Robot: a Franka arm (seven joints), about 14 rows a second.
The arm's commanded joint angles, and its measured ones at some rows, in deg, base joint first. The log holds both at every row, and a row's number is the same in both.
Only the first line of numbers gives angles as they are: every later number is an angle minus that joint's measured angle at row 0.
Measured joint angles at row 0:
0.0, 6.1, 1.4, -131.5, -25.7, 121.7, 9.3
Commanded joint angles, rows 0 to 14:
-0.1, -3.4, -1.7, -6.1, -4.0, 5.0, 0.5
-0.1, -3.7, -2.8, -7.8, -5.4, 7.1, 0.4
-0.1, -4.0, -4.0, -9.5, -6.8, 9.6, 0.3
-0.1, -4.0, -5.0, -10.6, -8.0, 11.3, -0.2
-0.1, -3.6, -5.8, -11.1, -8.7, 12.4, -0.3
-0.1, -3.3, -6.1, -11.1, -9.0, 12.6, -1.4
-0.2, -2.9, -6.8, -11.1, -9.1, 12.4, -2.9
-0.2, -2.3, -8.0, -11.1, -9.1, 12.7, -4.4
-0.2, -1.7, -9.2, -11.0, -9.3, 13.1, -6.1
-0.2, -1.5, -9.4, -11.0, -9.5, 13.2, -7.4
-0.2, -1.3, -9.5, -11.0, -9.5, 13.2, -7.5
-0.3, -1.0, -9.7, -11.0, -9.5, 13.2, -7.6
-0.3, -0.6, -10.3, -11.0, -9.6, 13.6, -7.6
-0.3, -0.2, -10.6, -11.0, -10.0, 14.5, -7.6
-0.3, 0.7, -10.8, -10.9, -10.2, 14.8, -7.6
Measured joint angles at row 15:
-0.1, 0.0, -10.1, -10.1, -8.7, 13.0, -7.1
